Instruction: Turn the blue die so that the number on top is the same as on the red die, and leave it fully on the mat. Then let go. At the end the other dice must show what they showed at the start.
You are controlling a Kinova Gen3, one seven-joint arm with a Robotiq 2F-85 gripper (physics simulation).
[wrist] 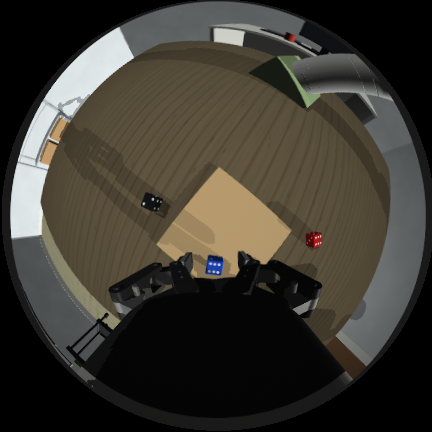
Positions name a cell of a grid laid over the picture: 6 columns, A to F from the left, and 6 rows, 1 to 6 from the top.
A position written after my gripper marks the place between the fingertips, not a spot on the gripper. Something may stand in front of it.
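Observation:
My gripper (C4) is visible, as is a tan mat (D4).

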